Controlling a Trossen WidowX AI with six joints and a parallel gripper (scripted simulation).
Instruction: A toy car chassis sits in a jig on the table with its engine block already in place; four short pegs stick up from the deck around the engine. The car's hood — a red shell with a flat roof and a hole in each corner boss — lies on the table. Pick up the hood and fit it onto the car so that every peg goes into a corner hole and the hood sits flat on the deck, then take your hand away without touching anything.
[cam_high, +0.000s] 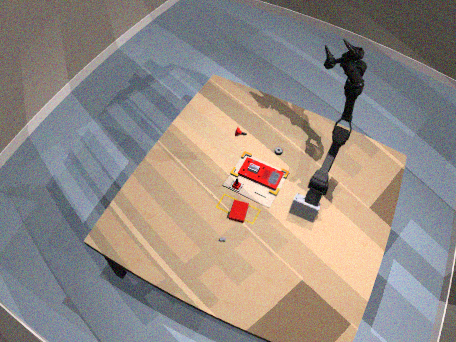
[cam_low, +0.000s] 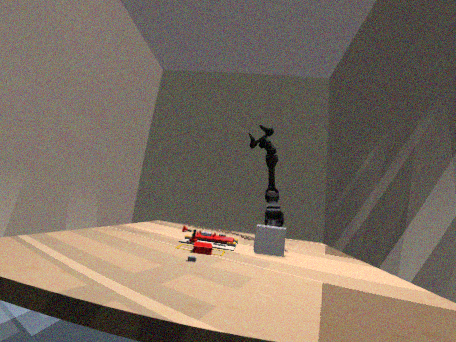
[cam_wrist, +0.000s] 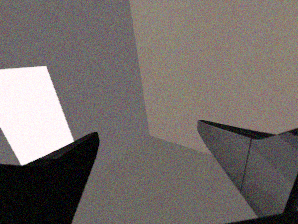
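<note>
Right now my gripper tip is 71 cm above the red hood, 49 cm to the right of it and 16 cm short of it. Also, from my gripper tip: dark wheel: 72 cm below, 12 cm ahead, 7 cm to the left.
</note>
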